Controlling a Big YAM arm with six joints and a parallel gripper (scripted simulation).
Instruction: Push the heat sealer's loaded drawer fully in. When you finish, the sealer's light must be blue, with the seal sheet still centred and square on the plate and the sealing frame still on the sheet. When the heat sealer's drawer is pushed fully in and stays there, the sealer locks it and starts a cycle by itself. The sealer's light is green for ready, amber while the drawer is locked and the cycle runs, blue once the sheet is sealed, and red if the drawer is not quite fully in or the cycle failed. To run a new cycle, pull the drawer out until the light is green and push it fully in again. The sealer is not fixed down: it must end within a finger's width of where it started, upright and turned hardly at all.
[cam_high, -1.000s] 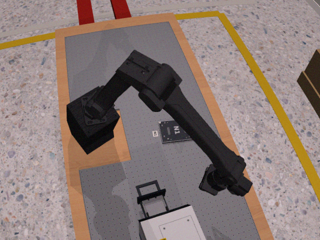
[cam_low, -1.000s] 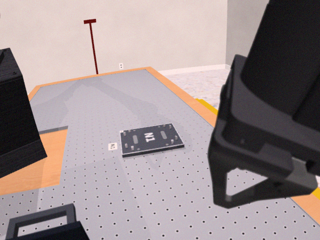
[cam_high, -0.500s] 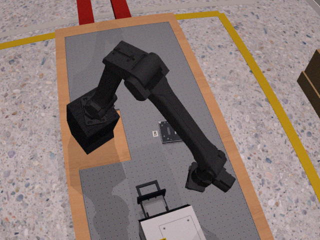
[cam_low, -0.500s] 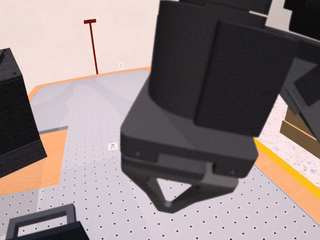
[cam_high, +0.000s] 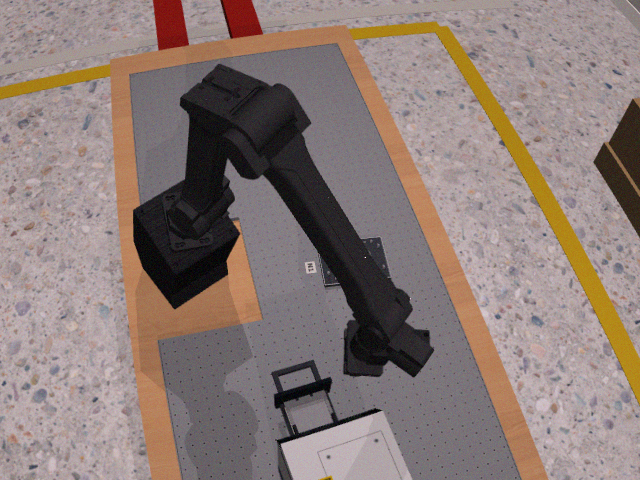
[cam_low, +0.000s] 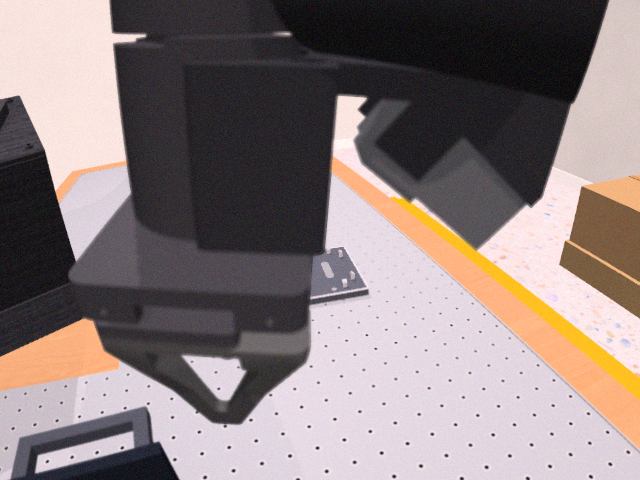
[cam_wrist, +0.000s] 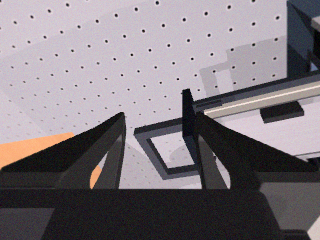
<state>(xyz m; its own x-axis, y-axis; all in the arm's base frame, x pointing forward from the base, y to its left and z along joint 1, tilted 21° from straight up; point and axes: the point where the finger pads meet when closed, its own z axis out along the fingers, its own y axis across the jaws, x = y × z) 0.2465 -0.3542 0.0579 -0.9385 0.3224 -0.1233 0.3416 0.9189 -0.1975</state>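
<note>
Right now my hand is 10 cm past the black drawer, 6 cm to the left of it and 8 cm above it.
</note>
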